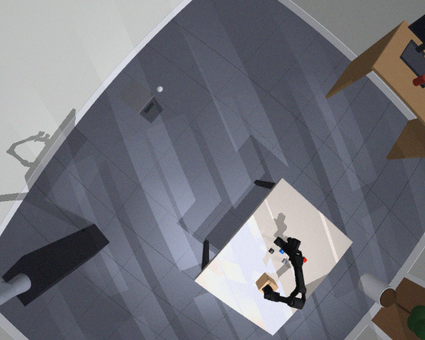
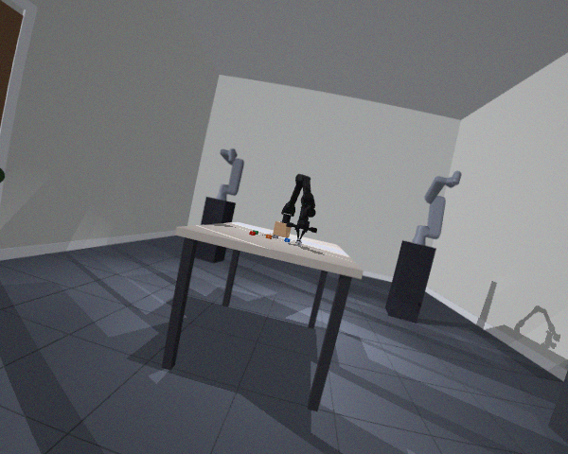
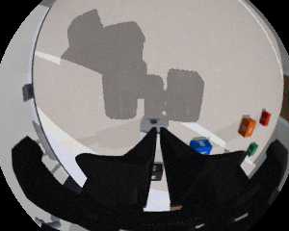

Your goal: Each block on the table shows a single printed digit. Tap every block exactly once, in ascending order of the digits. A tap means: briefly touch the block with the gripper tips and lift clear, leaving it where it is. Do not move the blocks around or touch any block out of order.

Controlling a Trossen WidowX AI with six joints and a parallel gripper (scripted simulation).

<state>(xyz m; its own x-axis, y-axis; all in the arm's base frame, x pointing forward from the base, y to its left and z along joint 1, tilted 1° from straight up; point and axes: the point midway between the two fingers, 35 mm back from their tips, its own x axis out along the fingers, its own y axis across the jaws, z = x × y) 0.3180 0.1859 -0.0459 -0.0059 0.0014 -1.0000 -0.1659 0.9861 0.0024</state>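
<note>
Right now my gripper tip is 1 cm past the white block and 1 cm above it. From my gripper tip the other things lie so: blue block (8 cm to the right, 4 cm behind, 1 cm below); then grey block (17 cm to the right, 8 cm behind, 1 cm below); then black block (10 cm behind, 2 cm to the right, 1 cm below).
</note>
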